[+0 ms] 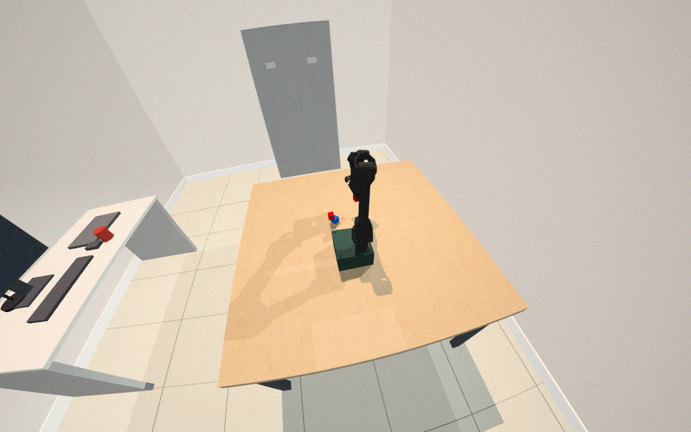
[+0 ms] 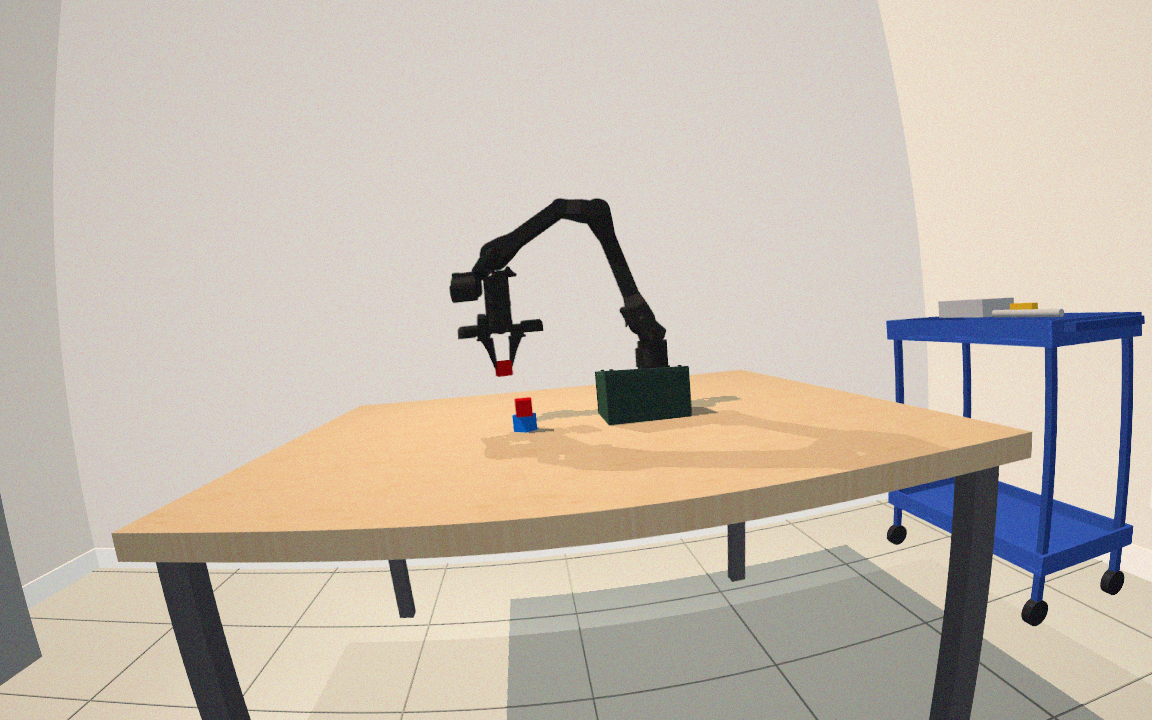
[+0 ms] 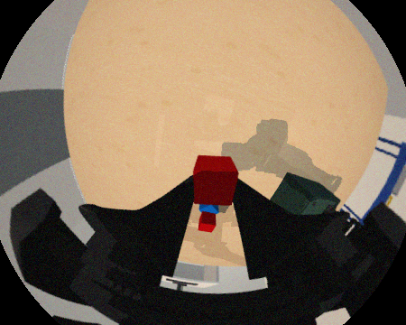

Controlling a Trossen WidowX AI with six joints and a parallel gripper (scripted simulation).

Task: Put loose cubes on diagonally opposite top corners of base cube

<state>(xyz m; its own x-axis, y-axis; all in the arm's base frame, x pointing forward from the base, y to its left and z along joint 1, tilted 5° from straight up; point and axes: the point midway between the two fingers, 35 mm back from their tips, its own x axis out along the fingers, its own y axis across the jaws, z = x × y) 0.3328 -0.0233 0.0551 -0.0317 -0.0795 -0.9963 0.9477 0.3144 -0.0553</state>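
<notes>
My gripper tip is 14 cm to the right of the blue cube, 10 cm above it and 5 cm past it.
</notes>
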